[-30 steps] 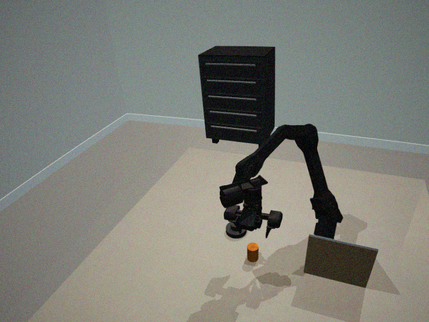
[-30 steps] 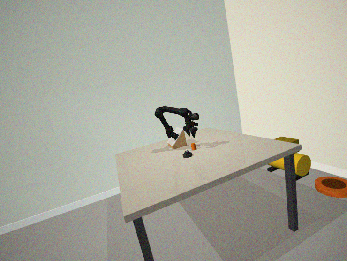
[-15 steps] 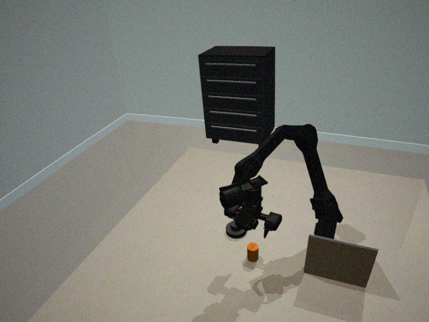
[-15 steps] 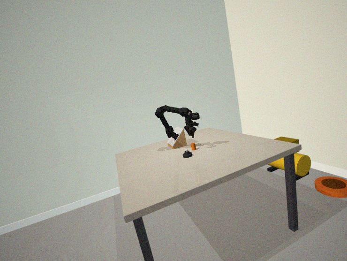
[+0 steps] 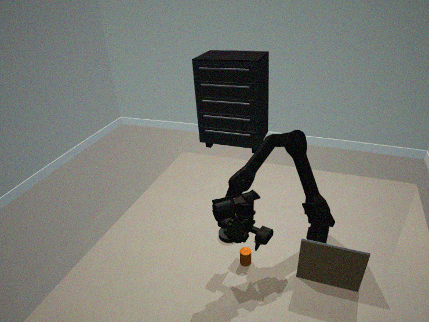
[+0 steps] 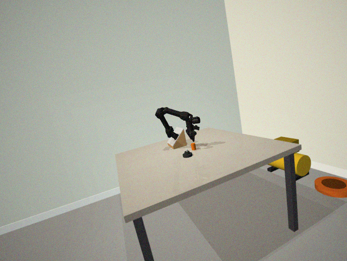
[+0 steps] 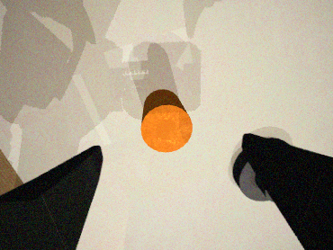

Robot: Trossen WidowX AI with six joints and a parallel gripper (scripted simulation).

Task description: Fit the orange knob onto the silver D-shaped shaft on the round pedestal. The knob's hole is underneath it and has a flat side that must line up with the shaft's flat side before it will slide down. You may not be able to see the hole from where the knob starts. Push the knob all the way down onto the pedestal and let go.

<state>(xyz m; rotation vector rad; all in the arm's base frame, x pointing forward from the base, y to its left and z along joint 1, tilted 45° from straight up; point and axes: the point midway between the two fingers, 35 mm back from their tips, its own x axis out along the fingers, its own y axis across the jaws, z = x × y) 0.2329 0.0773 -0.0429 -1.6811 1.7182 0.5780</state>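
My gripper tip is now 5 cm above the orange knob. Also, from my gripper tip: dark round pedestal (11 cm ahead, 11 cm to the right, 6 cm below).
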